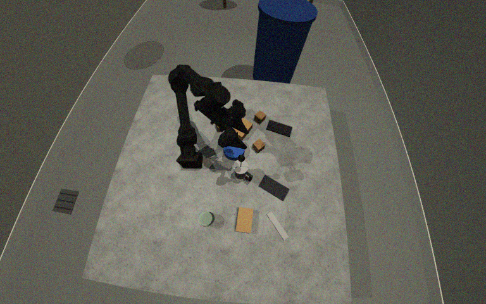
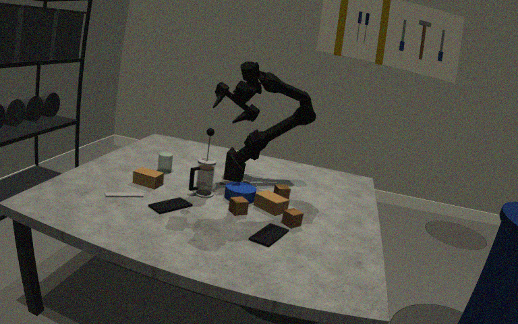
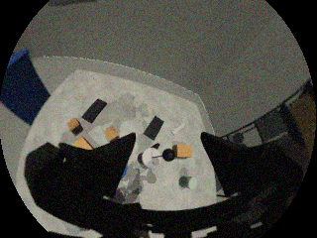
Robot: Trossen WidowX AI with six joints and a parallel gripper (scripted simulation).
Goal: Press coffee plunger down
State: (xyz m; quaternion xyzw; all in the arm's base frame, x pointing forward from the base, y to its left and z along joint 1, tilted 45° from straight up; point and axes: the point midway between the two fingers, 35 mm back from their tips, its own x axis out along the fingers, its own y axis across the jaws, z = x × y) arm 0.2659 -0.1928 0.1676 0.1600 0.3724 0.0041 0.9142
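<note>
My gripper tip is 20 cm above the coffee press, 5 cm to the left of it and 1 cm past it. Round my gripper tip: blue disc 30 cm below, 10 cm to the left, 5 cm behind; then pale cup 28 cm below, 27 cm to the right, 18 cm behind; then white strip 32 cm below, 31 cm to the right, 16 cm ahead.
</note>
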